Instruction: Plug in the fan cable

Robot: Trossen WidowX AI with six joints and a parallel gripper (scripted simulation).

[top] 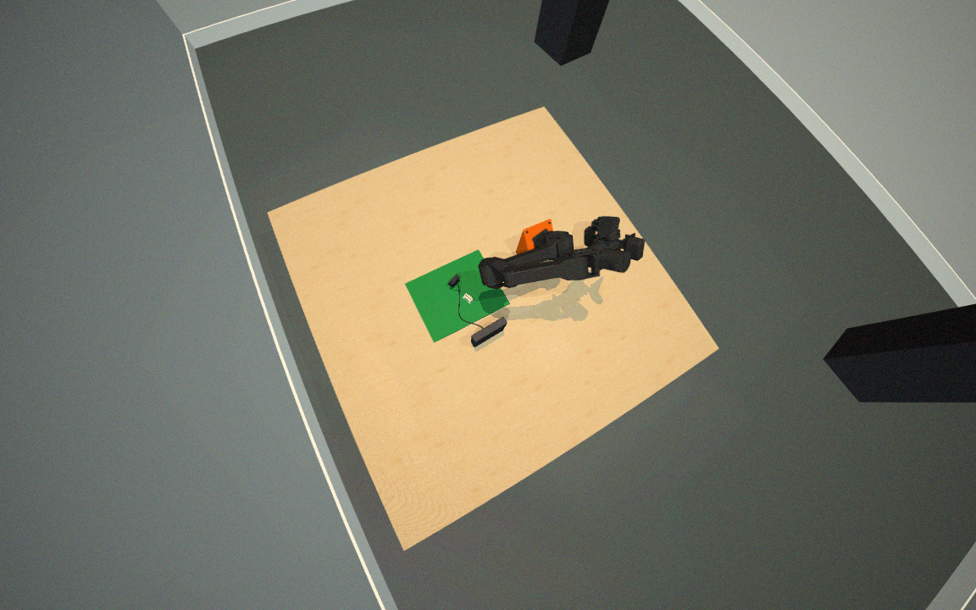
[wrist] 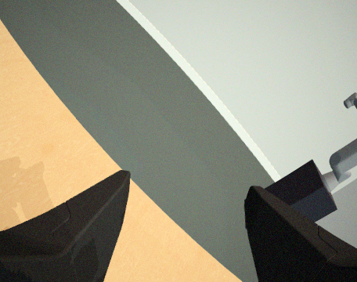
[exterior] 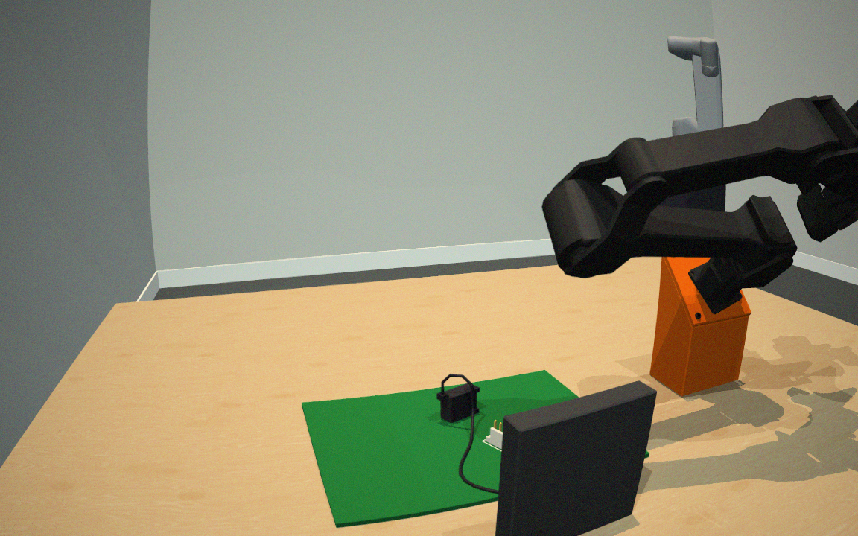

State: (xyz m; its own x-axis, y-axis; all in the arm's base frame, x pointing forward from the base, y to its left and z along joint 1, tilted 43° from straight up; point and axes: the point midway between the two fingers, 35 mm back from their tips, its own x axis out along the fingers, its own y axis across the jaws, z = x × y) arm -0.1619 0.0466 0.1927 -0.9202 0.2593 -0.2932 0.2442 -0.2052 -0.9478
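Now: gripper tip 49 cm short of the black plug, 25 cm to the left of it and 23 cm above it. Round my gripper tip: green board 51 cm ahead, 21 cm to the right, 27 cm below; black fan 51 cm ahead, 3 cm to the right, 19 cm below.
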